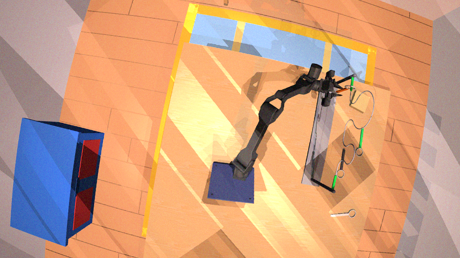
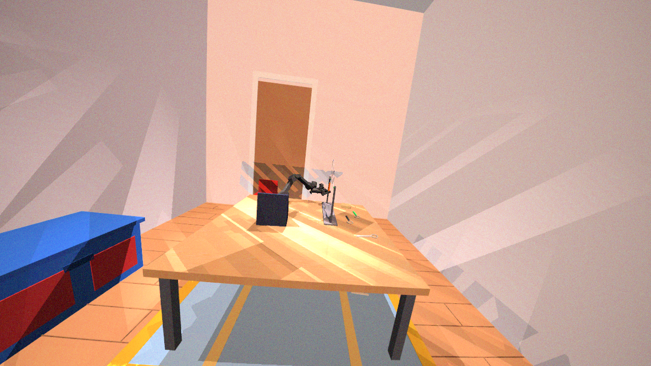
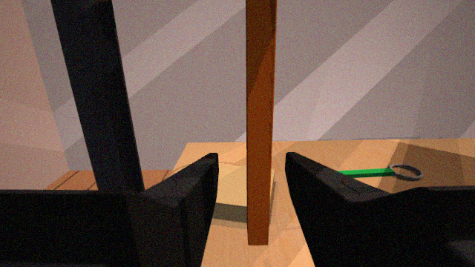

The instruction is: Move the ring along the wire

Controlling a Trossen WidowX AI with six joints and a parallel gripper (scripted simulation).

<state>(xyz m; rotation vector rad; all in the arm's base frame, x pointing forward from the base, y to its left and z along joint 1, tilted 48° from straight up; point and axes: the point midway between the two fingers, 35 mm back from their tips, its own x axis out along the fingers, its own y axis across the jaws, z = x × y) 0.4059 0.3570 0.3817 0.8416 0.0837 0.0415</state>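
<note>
My gripper tip is now 8 cm below the orange-handled ring and 2 cm past it. From my gripper tip the other things lie so: tan block (19 cm ahead, 14 cm below, 1 cm to the left); then dark-handled ring (39 cm to the right, 15 cm below, 15 cm ahead); then green-handled ring (25 cm ahead, 24 cm to the right, 15 cm below).
</note>
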